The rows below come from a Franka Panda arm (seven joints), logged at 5 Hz.
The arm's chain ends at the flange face. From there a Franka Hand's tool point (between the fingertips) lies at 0.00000 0.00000 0.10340 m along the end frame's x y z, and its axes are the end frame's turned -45 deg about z.
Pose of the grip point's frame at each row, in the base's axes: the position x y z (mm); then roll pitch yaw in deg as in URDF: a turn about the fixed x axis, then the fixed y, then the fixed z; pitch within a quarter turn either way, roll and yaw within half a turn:
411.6 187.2 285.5 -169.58 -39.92 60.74
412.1 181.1 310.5 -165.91 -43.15 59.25
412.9 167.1 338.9 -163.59 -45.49 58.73
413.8 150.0 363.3 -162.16 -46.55 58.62
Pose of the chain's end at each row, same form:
396.0 121.1 363.5 -143.81 -20.84 12.66
398.7 109.3 383.7 -139.27 -20.98 11.98
401.2 91.5 408.4 -136.23 -21.36 11.98
403.6 72.5 431.0 -134.67 -21.37 12.33

